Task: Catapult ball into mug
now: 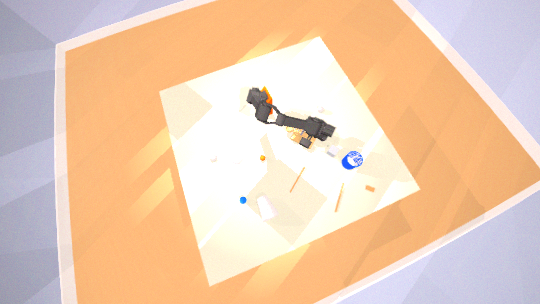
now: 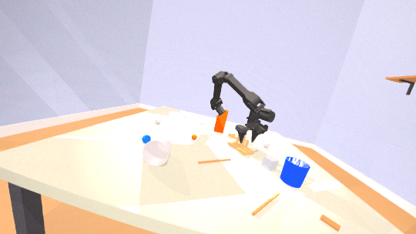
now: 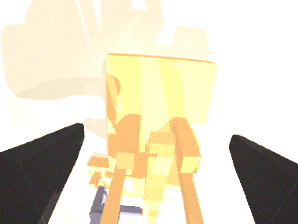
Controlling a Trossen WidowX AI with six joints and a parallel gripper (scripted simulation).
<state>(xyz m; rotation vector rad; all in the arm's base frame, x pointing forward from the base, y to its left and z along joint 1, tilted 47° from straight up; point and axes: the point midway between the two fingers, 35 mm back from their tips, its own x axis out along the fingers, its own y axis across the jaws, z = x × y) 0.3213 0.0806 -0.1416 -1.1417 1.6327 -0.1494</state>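
Now: gripper tip 1 cm past the orange ball, 30 cm to the left of it and 4 cm above it. The rest, counted from my gripper tip: grey cube 13 cm ahead, 10 cm to the left, 3 cm below; then blue mug 23 cm ahead, 16 cm to the left, 3 cm below; then wooden catapult 6 cm behind, 3 cm to the right.
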